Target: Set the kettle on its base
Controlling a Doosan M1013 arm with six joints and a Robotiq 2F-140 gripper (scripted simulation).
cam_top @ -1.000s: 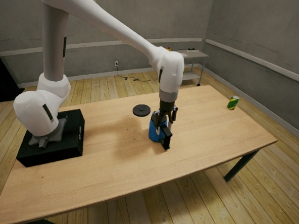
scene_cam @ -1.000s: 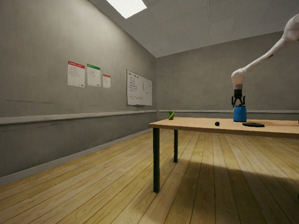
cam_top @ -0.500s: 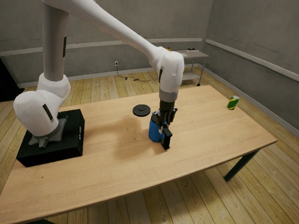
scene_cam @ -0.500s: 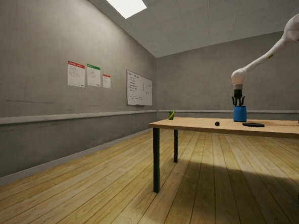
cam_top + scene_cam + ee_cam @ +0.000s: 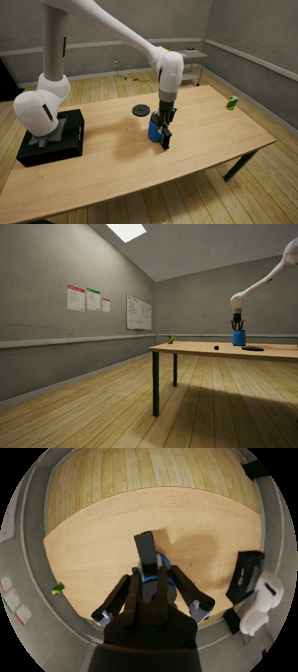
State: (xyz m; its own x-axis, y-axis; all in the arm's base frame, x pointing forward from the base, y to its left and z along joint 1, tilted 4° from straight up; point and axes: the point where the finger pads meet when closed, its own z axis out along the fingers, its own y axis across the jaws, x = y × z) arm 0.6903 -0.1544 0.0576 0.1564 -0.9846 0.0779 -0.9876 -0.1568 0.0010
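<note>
Now: hand 50 mm above the blue kettle, 30 mm to the right of it and 10 mm past it. The rest, counted from my hand: black round base: 360 mm to the left, 130 mm below, 60 mm behind.
</note>
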